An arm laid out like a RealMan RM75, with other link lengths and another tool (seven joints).
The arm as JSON. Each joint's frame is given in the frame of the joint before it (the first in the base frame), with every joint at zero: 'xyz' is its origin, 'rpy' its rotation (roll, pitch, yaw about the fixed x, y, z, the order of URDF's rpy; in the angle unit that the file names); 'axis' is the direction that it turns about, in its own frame. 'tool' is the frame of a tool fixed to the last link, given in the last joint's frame.
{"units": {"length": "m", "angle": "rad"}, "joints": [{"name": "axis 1", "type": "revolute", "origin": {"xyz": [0.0, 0.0, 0.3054], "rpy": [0.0, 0.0, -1.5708]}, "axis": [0.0, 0.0, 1.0]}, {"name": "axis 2", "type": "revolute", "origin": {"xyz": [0.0, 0.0, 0.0], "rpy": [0.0, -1.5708, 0.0]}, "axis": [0.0, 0.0, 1.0]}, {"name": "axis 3", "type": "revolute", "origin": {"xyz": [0.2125, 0.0, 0.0], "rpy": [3.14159, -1.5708, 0.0]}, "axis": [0.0, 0.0, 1.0]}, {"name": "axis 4", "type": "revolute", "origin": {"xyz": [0.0, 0.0, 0.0], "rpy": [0.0, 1.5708, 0.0]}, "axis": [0.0, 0.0, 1.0]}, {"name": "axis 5", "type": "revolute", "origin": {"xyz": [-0.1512, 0.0, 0.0], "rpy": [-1.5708, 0.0, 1.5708]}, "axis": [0.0, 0.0, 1.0]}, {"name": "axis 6", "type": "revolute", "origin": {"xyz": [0.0, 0.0, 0.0], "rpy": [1.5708, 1.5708, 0.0]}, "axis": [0.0, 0.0, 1.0]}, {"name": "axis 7", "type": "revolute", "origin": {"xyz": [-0.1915, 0.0, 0.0], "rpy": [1.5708, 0.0, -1.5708]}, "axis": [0.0, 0.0, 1.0]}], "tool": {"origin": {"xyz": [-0.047, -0.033, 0.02], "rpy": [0.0, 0.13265, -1.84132]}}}
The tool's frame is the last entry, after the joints.
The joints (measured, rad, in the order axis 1, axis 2, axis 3, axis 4, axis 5, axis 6, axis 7), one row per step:
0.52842 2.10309 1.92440 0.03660 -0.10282 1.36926 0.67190
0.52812 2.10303 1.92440 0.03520 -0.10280 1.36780 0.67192
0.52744 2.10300 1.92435 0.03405 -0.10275 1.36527 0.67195
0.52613 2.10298 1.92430 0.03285 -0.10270 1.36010 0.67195
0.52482 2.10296 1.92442 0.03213 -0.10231 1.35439 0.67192
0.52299 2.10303 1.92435 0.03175 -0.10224 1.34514 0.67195
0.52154 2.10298 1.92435 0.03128 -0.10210 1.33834 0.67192
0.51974 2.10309 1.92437 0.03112 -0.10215 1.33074 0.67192
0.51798 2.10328 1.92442 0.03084 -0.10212 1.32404 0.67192
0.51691 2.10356 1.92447 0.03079 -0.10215 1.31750 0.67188
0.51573 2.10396 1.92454 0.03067 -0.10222 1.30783 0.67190
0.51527 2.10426 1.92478 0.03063 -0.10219 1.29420 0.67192
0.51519 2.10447 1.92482 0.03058 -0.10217 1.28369 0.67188
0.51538 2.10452 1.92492 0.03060 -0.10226 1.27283 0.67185
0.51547 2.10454 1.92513 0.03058 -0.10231 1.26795 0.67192
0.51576 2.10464 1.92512 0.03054 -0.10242 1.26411 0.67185
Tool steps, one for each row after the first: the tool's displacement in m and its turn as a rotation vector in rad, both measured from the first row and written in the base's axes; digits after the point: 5 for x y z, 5 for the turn. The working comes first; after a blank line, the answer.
Tool pose at each row, in the base's axes (x y z in m, rotation vector in rad; the steps are taken from these numbers as rounded here):
0.19838 0.36861 0.09487 -0.96214 1.80739 2.14188
0.19906 0.36850 0.09450 -0.95953 1.80962 2.13923
0.20000 0.36836 0.09403 -0.95588 1.81252 2.13560
0.20164 0.36820 0.09325 -0.94945 1.81745 2.12915
0.20332 0.36813 0.09257 -0.94244 1.82200 2.12291
0.20567 0.36806 0.09142 -0.93285 1.82933 2.11319
0.20752 0.36797 0.09060 -0.92548 1.83461 2.10582
0.20952 0.36782 0.08965 -0.91741 1.84050 2.09774
0.21137 0.36762 0.08877 -0.90982 1.84580 2.09048
0.21287 0.36756 0.08791 -0.90333 1.85081 2.08393
0.21495 0.36753 0.08662 -0.89414 1.85824 2.07444
0.21749 0.36776 0.08497 -0.88250 1.86798 2.06191
0.21934 0.36796 0.08367 -0.87404 1.87545 2.05221
0.22117 0.36823 0.08240 -0.86581 1.88289 2.04231
0.22201 0.36835 0.08185 -0.86186 1.88619 2.03798
0.22257 0.36846 0.08133 -0.85930 1.88894 2.03446

0.00068 -0.00011 -0.00037 -0.00158 0.00002 -0.00266
0.00162 -0.00025 -0.00084 -0.00363 0.00001 -0.00638
0.00326 -0.00041 -0.00162 -0.00715 -0.00010 -0.01299
0.00494 -0.00048 -0.00230 -0.01031 -0.00003 -0.01991
0.00729 -0.00055 -0.00345 -0.01563 -0.00019 -0.02978
0.00914 -0.00064 -0.00427 -0.01950 -0.00036 -0.03737
0.01114 -0.00079 -0.00522 -0.02383 -0.00047 -0.04564
0.01299 -0.00099 -0.00610 -0.02771 -0.00043 -0.05327
0.01449 -0.00105 -0.00696 -0.03143 -0.00039 -0.05986
0.01657 -0.00108 -0.00825 -0.03701 -0.00028 -0.06922
0.01911 -0.00085 -0.00990 -0.04447 -0.00025 -0.08123
0.02096 -0.00065 -0.01120 -0.05033 -0.00038 -0.09017
0.02279 -0.00038 -0.01247 -0.05628 -0.00067 -0.09904
0.02363 -0.00026 -0.01302 -0.05887 -0.00065 -0.10313
0.02419 -0.00015 -0.01354 -0.06113 -0.00081 -0.10602

